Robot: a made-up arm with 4 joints.
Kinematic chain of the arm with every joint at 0, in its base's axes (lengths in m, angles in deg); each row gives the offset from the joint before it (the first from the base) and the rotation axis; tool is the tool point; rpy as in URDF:
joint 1: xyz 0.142 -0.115 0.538 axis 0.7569 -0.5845 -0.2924
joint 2: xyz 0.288 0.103 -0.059 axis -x
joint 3: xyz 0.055 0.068 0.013 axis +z
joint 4: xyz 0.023 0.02 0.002 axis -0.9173 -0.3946 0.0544
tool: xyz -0.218 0.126 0.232 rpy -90 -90 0
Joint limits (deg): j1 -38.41..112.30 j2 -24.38..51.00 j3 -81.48..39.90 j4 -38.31..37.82
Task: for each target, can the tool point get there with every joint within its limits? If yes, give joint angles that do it. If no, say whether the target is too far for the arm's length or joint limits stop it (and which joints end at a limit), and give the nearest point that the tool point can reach.
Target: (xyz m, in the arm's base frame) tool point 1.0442 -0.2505 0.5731
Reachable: no: too far | nearest point 0.7653 0.1163 0.7844 | short by 0.507 m
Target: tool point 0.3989 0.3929 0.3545
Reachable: yes | joints -18.56 18.52 -44.53 16.59
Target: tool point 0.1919 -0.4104 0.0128
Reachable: no: joint limits stop it (at a limit: joint 1, joint 2, joint 3, joint 4) | nearest point 0.0767 -0.4575 0.4922 | short by 0.495 m
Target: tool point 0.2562 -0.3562 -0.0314
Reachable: no: joint limits stop it (at a limit: joint 1, joint 2, joint 4) | nearest point 0.2061 0.1033 -0.0251 | short by 0.462 m
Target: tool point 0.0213 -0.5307 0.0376
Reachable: no: joint limits stop it (at a limit: joint 1, joint 2, joint 3, joint 4) | nearest point 0.0767 -0.4575 0.4922 | short by 0.464 m
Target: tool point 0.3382 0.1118 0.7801
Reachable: yes | joints 3.39 20.26 28.30 -26.78
